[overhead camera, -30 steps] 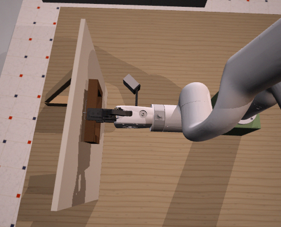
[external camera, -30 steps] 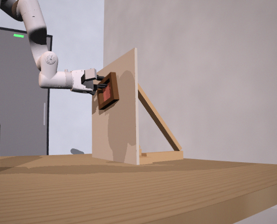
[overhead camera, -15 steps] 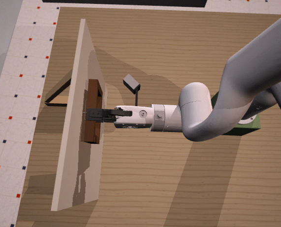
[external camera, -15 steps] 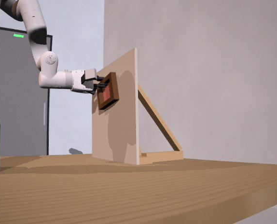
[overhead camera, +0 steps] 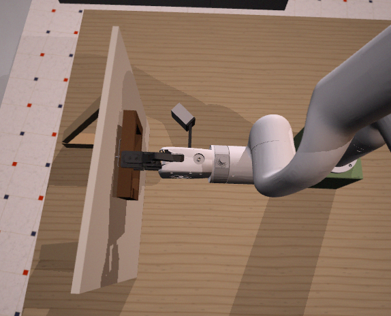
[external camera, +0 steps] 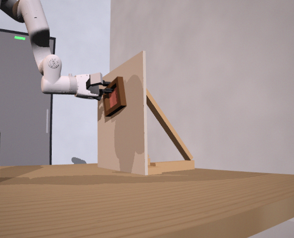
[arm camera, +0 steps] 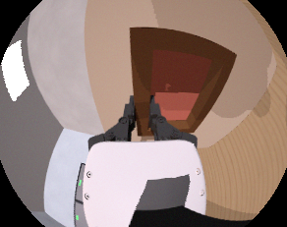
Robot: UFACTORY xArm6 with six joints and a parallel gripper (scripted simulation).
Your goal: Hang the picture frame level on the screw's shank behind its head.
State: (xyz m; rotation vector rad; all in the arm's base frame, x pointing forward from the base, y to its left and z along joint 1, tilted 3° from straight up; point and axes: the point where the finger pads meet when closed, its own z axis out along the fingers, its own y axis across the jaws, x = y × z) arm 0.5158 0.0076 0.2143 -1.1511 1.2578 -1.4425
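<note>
My hand is 20 mm short of the brown picture frame, 30 mm to the left of it and 50 mm above it. From my hand the other things lie so: upright board (40 mm ahead, 10 mm to the right, 140 mm below).
</note>
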